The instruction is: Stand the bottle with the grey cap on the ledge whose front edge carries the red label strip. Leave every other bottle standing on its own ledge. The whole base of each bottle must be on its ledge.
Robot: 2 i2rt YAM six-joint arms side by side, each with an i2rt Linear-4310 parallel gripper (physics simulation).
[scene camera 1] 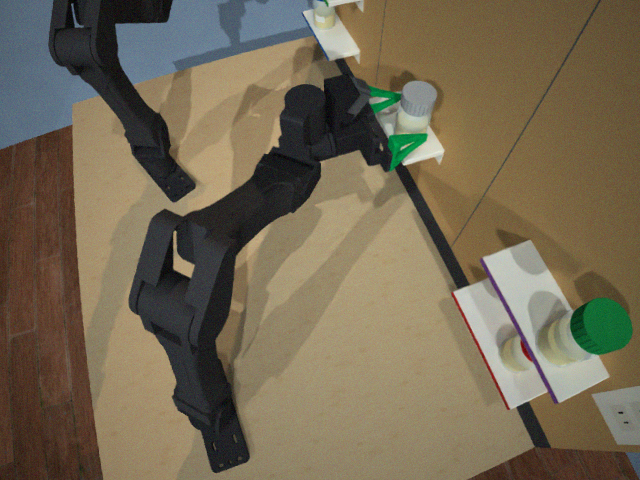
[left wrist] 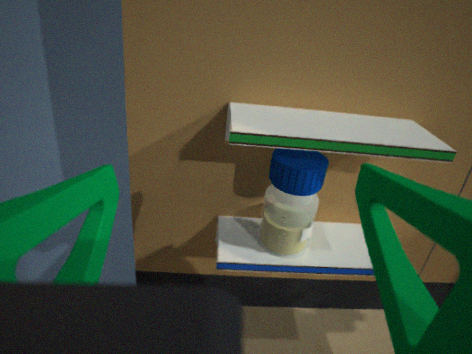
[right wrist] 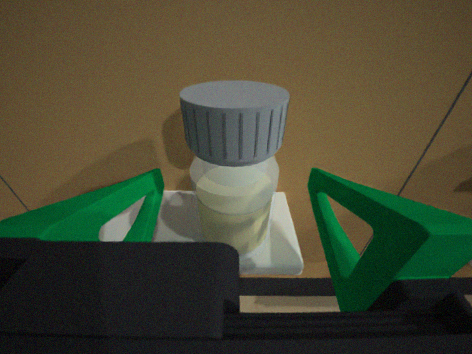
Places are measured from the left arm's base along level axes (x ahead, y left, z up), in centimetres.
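Pixels of known places: left gripper, fingertip midpoint: point(left wrist: 236, 178); right gripper, fingertip midpoint: point(scene camera 1: 413, 116) point(right wrist: 235, 176); left arm's base, link origin: point(scene camera 1: 164, 170); right arm's base, link origin: point(scene camera 1: 217, 413).
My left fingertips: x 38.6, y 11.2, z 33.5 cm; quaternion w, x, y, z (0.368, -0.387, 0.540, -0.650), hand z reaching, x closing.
Note:
Ahead of a thing's pixels: the offset from my left fingertips to its middle. "pt": to the spot under its first point.
The bottle with the grey cap @(dy -56.0, dx -5.3, dz -5.3 cm) point(scene camera 1: 416, 105) point(right wrist: 234, 190) stands upright on a plain white ledge @(pt dy -60.4, dx -3.7, dz -10.5 cm) point(scene camera 1: 433, 146) point(right wrist: 287, 257) at the wall. My right gripper point(scene camera 1: 413, 116) point(right wrist: 235, 176) is open, with one finger on each side of this bottle. The ledge with the red label strip @(pt dy -83.3, dx -18.1, dz -17.5 cm) point(scene camera 1: 473, 304) is low at the right in scene camera 1; a bottle with a red cap @(dy -93.3, dx -19.7, dz -12.3 cm) point(scene camera 1: 514, 353) stands on it, partly hidden under the ledge with the purple strip @(dy -90.2, dx -19.1, dz -4.1 cm) point(scene camera 1: 522, 279). My left gripper point(left wrist: 236, 178) is open and empty, in front of the bottle with the blue cap @(dy -14.0, dx +13.3, dz -12.3 cm) point(left wrist: 290, 205).
A large green-capped bottle @(dy -93.4, dx -21.3, dz +1.7 cm) point(scene camera 1: 584, 330) stands on the purple-strip ledge, which overhangs the back of the red-strip ledge. The blue-capped bottle stands on the blue-strip ledge @(dy -16.7, dx +12.5, dz -18.1 cm) point(scene camera 1: 338, 43) point(left wrist: 340, 250), below a green-strip ledge @(dy -16.7, dx +12.5, dz -4.1 cm) point(left wrist: 325, 127). A wall outlet @(dy -105.7, dx -21.4, dz -5.4 cm) point(scene camera 1: 617, 418) is at the lower right.

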